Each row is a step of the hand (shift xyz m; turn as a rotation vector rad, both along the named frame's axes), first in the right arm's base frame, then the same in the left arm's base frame.
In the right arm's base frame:
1: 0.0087 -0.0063 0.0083 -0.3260 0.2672 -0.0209
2: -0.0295 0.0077 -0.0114 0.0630 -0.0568 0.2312
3: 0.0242 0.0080 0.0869 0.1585 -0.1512 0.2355
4: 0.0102 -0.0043 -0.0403 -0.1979 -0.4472 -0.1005
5: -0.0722 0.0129 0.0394 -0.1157 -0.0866 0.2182
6: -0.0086 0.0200 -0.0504 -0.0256 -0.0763 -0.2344
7: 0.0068 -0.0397 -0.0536 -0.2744 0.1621 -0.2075
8: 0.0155 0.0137 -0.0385 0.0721 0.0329 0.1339
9: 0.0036 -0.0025 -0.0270 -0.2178 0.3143 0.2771
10: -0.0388 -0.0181 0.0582 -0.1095 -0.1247 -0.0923
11: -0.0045 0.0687 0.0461 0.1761 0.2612 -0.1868
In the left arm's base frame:
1: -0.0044 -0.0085 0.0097 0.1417 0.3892 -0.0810
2: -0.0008 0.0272 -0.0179 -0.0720 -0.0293 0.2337
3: 0.0003 -0.0007 0.0906 -0.1282 -0.1497 0.2542
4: 0.0065 -0.0193 -0.0365 -0.4626 -0.0065 -0.1875
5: -0.0192 0.0784 0.0203 -0.1573 0.1188 0.1722
6: 0.0245 0.0045 -0.0489 -0.0381 -0.0542 -0.2388
7: -0.0251 -0.0320 -0.0533 0.0945 0.2645 -0.2564
8: 0.0246 -0.0171 -0.0318 0.0311 -0.0250 0.1504
9: 0.0036 -0.0099 -0.0253 0.1692 0.3712 0.2378
10: -0.0400 0.0407 0.0443 -0.1359 0.0339 -0.1282
11: 0.0540 0.0391 0.0492 0.3336 -0.1027 -0.1109

